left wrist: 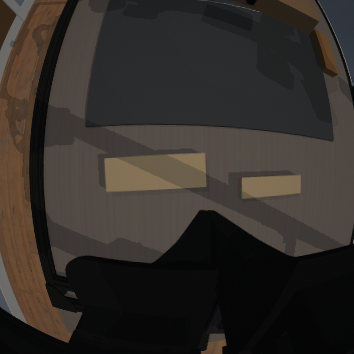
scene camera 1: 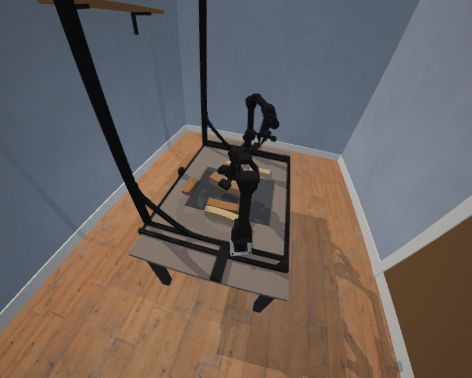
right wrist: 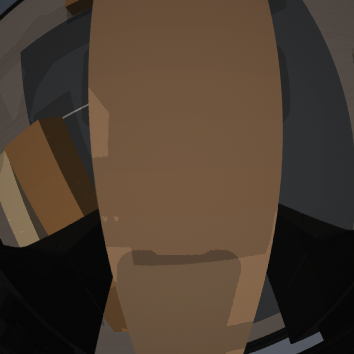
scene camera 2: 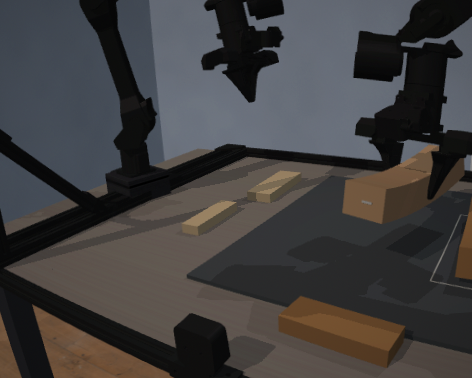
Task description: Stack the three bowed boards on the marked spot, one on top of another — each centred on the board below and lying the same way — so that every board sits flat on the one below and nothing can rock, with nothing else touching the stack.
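Pixels of known places: left gripper, fingertip midpoint: [left wrist: 205, 217] [scene camera 1: 259, 147] [scene camera 2: 251, 102]; right gripper, fingertip midpoint: [right wrist: 185, 203]; left arm's base, origin of the base link: [scene camera 1: 247, 145] [scene camera 2: 136, 171]; right arm's base, origin of the base link: [scene camera 1: 240, 245].
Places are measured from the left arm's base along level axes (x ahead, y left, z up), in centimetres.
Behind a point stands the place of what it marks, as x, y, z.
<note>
My right gripper [scene camera 1: 224, 178] {56.3, 11.5, 3.4} [scene camera 2: 412, 177] {56.3, 11.5, 3.4} [right wrist: 185, 203] {56.3, 11.5, 3.4} is shut on a light-brown bowed board [scene camera 2: 365, 200] {56.0, -0.3, 5.9} [left wrist: 295, 16] {52.8, 3.8, 5.7} [right wrist: 187, 150] {56.3, 8.6, 7.0}, gripped across its width and raised above the dark mat [scene camera 2: 320, 225] {41.3, 9.5, -4.6}. An orange-brown board [scene camera 1: 223, 203] {66.2, 13.9, -0.5} [scene camera 2: 464, 245] {67.3, 6.1, 0.4} [right wrist: 42, 175] {67.7, 9.6, -0.1} lies at the white outline [scene camera 2: 446, 248] {61.9, 13.8, -4.6} [right wrist: 75, 111] {66.1, 4.0, -4.6} of the marked spot; the held board hides part of it in the right wrist view. A pale board [scene camera 1: 220, 213] {73.5, 16.1, -0.1} [right wrist: 19, 210] {72.0, 12.6, -0.1} lies alongside the orange-brown one. My left gripper [scene camera 2: 251, 100] {20.3, 15.7, 13.7} [left wrist: 205, 217] {20.3, 15.7, 13.7} is shut and empty, high above the table.
Two pale blocks [scene camera 2: 274, 186] {23.6, 17.5, -3.4} [scene camera 2: 210, 217] {25.9, -1.3, -3.5} lie on the table beside the mat, below the left gripper. An orange block [scene camera 1: 190, 186] {62.4, -12.1, -3.0} [scene camera 2: 341, 331] {62.6, -14.3, -3.0} [left wrist: 325, 52] {60.1, -12.3, -3.0} lies near the mat's edge. A black post-like part [scene camera 2: 201, 345] {55.5, -27.1, -1.0} stands at the table frame.
</note>
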